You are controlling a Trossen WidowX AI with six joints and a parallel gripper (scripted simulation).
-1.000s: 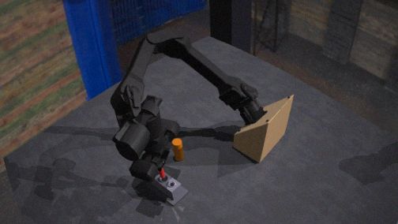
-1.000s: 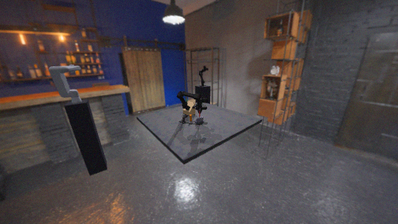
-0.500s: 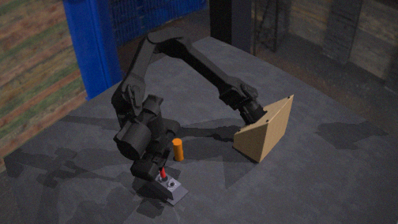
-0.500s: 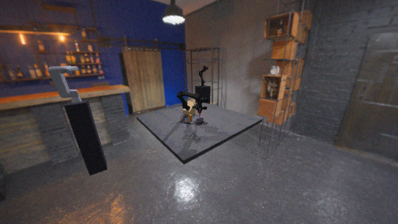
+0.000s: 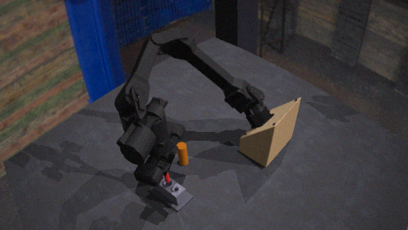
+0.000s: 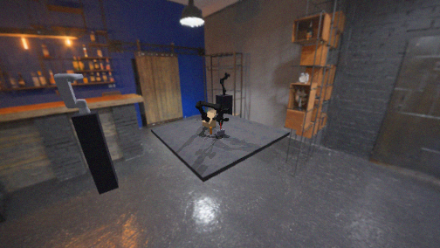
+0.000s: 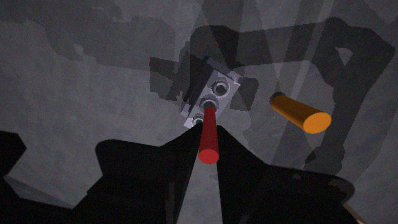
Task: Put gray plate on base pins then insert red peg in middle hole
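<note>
The plate lies 7 cm below my gripper tip. Also, from my gripper tip: orange cylinder: 11 cm behind, 7 cm to the right, 7 cm below; red peg: right at my gripper tip.
</note>
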